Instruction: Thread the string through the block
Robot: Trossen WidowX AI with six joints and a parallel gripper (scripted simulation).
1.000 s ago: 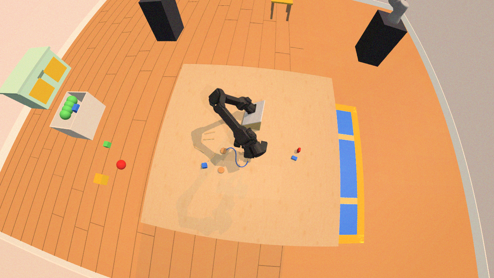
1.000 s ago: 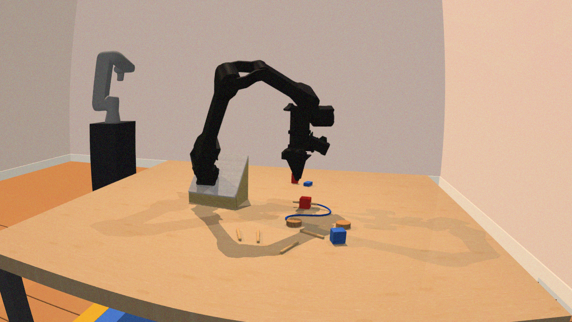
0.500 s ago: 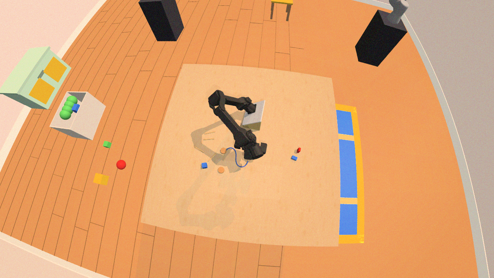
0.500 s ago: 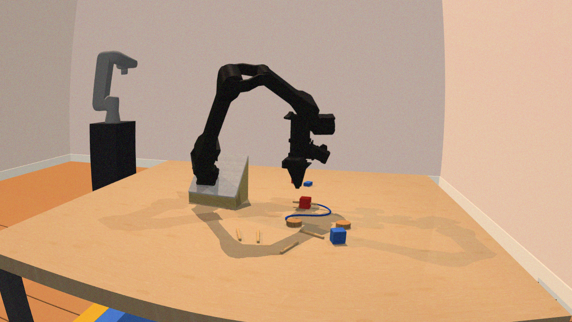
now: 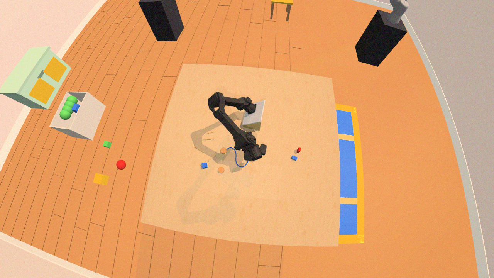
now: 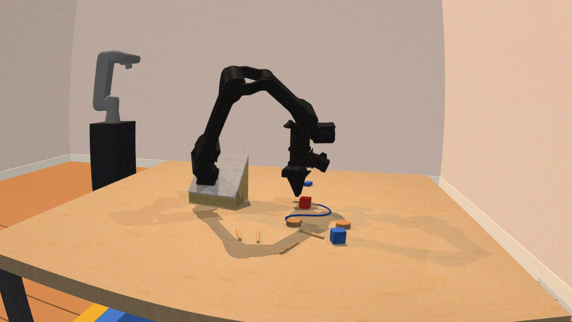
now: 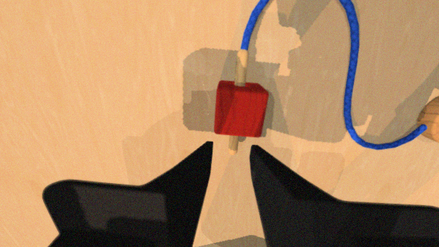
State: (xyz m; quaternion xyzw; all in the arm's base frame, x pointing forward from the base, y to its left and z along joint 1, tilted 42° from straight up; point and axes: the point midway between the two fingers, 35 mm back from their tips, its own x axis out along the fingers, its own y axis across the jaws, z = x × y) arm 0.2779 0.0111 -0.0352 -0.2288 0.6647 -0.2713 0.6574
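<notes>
Right now the red cube is 2 cm ahead of my gripper tip and 2 cm below it. The rest, counted from my gripper tip: blue cube 14 cm ahead, 28 cm to the right, 2 cm below; thin wooden stick 4 cm ahead, 2 cm below; small blue piece 1 cm behind, 29 cm to the left, 3 cm below.
</notes>
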